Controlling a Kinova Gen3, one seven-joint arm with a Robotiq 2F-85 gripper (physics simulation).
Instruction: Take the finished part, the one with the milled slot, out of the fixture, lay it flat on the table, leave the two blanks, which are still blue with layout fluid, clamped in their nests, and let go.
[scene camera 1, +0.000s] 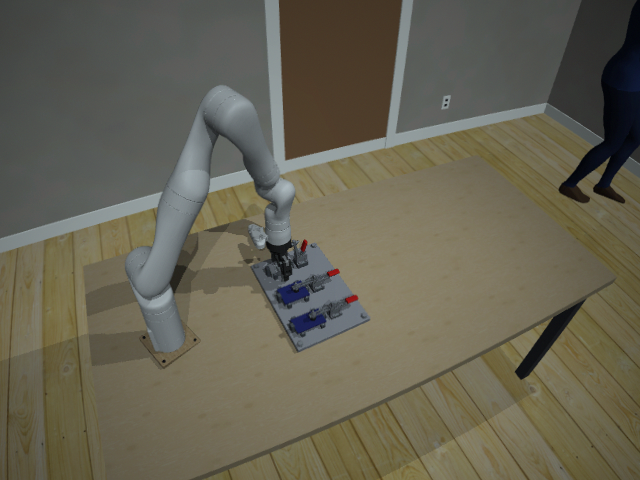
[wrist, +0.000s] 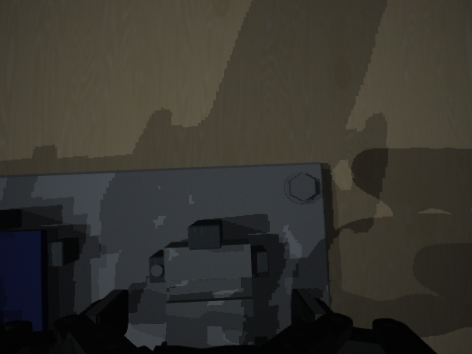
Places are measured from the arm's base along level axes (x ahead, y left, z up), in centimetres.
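Pixels of known places: gripper, fingertip midpoint: (scene camera 1: 280, 270) (wrist: 210, 308); arm's base, origin of the base link: (scene camera 1: 169, 339).
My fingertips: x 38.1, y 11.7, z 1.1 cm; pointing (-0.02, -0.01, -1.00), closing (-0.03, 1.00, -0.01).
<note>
For each thing: its middle in the pictures, then the offset to it from my fingertips. Level surfaces: height alone.
- finished part, body centre: (wrist: 211, 315) (scene camera 1: 279, 267) dz +1.1, dx -0.1, dy +0.1 cm
- hex bolt, body centre: (wrist: 301, 187) dz -0.1, dx -6.5, dy +4.7 cm
- table, its level: dz -2.0 cm
The finished part (wrist: 208, 262), grey with a slot across it, sits in its nest at the end of the fixture plate (scene camera 1: 330, 333) (wrist: 240, 192); in the scene view it is mostly hidden by the gripper. My gripper (scene camera 1: 284, 277) (wrist: 210, 308) is open, pointing down over this part, one finger on each side of it in the wrist view. Their height against the part is hard to tell. One blue blank (scene camera 1: 293, 292) (wrist: 20, 280) sits in the middle nest and another blue blank (scene camera 1: 308, 321) in the near nest, each under its clamp arm.
The toggle clamp beside the finished part has its red handle (scene camera 1: 304, 245) upright. The other red handles (scene camera 1: 333, 272) (scene camera 1: 351, 298) lie low, pointing outward. A hex bolt (wrist: 302, 187) stands at the plate's corner. The table (scene camera 1: 439, 248) extends around the fixture. A person (scene camera 1: 617, 113) stands beyond it.
</note>
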